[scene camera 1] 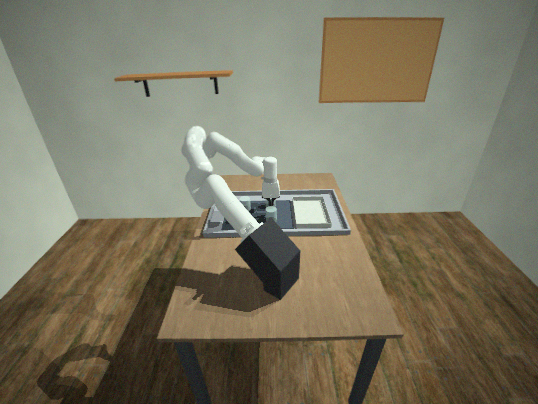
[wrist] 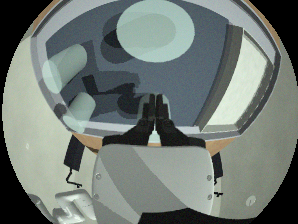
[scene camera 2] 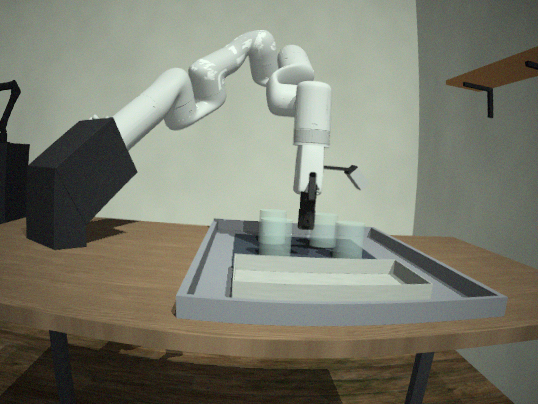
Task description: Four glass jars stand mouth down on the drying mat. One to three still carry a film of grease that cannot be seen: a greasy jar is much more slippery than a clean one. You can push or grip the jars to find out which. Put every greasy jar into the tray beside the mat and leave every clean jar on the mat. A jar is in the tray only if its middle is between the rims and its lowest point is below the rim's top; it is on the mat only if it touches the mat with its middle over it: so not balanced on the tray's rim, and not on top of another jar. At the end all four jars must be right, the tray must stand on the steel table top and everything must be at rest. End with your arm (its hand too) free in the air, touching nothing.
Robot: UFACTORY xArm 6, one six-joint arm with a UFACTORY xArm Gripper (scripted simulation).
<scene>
In view: my gripper (scene camera 2: 305,229), a pale tray (scene camera 2: 288,278) and a dark drying mat (scene camera 2: 300,247).
The pale tray also shows in scene camera 1 (scene camera 1: 310,212) and in the wrist view (wrist: 241,95). My gripper also shows in the wrist view (wrist: 155,101). The dark drying mat also shows in scene camera 1 (scene camera 1: 284,214) and in the wrist view (wrist: 116,80).
</scene>
